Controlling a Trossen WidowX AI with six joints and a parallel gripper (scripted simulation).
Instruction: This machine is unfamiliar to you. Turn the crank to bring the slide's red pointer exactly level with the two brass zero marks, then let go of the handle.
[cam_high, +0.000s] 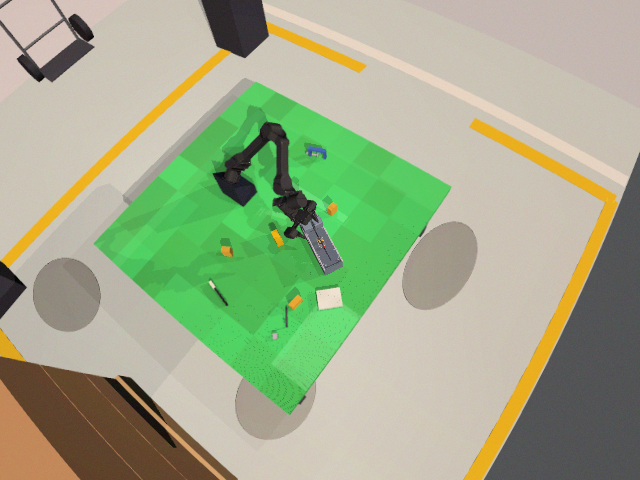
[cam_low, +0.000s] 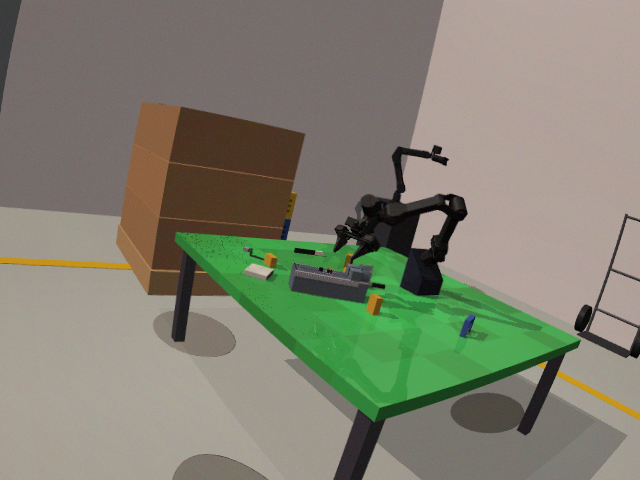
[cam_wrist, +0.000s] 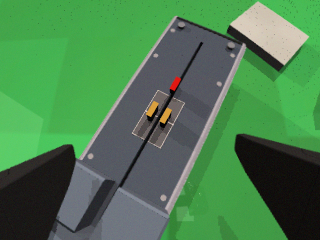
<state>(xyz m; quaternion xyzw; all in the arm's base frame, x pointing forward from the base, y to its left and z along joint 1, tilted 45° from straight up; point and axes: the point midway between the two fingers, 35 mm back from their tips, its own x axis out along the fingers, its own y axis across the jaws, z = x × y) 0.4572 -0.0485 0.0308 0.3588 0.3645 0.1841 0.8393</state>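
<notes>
Now: gripper tip 110 mm past the dark handle, 100 mm to the right of it and 80 mm above it. The rest, counted from my gripper tip: grey piece (450 mm to the right, 130 mm below, 100 mm ahead); red pointer (70 mm ahead, 60 mm below, 20 mm to the right); white pad (200 mm ahead, 180 mm to the right, 130 mm below).
</notes>
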